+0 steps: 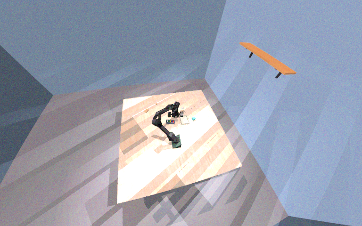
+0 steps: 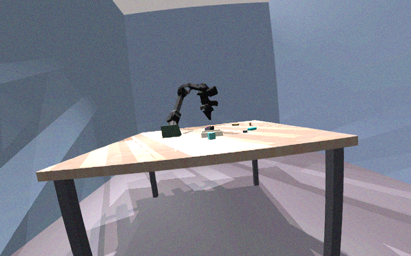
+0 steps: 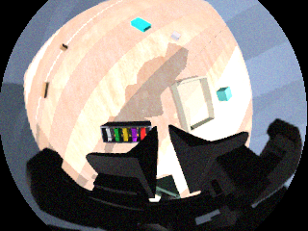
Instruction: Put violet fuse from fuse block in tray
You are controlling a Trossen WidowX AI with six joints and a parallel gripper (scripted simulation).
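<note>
The white tray is 12 cm to the right of my gripper tip and 9 cm below it. Round my gripper tip: teal block: 25 cm to the right, 8 cm below, 1 cm behind.
</note>
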